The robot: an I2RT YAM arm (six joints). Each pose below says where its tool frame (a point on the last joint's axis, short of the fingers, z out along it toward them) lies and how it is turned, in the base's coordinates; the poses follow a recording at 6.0 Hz.
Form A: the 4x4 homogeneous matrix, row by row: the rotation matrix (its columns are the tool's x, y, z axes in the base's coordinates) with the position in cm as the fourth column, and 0 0 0 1 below. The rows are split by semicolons.
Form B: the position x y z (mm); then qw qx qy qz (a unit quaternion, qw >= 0). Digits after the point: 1 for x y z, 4 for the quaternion. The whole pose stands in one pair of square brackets.
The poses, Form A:
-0.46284, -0.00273, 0.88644, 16.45; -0.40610, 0.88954, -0.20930, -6.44; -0.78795, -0.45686, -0.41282, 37.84; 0, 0, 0, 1
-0.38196, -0.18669, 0.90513, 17.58; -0.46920, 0.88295, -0.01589, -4.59; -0.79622, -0.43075, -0.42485, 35.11; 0, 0, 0, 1
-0.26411, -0.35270, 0.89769, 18.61; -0.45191, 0.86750, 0.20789, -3.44; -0.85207, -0.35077, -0.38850, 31.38; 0, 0, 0, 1
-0.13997, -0.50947, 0.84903, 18.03; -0.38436, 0.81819, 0.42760, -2.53; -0.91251, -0.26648, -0.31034, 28.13; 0, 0, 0, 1
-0.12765, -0.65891, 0.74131, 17.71; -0.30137, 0.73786, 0.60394, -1.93; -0.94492, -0.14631, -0.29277, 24.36; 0, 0, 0, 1
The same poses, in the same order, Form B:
[164.5, -64.4, 378.4, 0.5035, -0.1229, 0.8314, -0.2003]
[175.8, -45.9, 351.1, 0.5187, -0.2000, 0.8200, -0.1362]
[186.1, -34.4, 313.8, 0.5511, -0.2534, 0.7937, -0.0450]
[180.3, -25.3, 281.3, 0.5848, -0.2967, 0.7531, 0.0535]
[177.1, -19.3, 243.6, 0.5739, -0.3268, 0.7346, 0.1558]

